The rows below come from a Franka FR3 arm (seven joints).
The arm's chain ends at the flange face. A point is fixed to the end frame.
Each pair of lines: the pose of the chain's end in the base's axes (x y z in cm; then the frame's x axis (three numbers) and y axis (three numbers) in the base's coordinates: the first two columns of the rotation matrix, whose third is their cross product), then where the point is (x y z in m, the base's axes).
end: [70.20 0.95 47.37 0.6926 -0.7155 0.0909 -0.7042 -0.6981 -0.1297]
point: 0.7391 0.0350 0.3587
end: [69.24 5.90 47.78 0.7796 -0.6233 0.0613 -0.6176 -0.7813 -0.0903]
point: 0.7205 0.0874 0.3609
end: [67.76 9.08 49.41 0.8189 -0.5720 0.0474 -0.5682 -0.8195 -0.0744]
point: 0.7014 0.1204 0.3766
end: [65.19 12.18 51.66 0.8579 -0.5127 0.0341 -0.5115 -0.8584 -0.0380]
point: 0.6700 0.1501 0.3978
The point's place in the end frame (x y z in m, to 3 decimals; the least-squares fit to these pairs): -0.003 -0.029 0.120
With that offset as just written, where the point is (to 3 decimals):
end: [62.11 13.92 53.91 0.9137 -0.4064 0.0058 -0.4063 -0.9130 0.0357]
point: 0.629 0.163 0.418
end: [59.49 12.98 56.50 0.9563 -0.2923 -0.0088 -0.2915 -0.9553 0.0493]
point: 0.598 0.153 0.444
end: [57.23 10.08 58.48 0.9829 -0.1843 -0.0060 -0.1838 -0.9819 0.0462]
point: 0.573 0.125 0.464
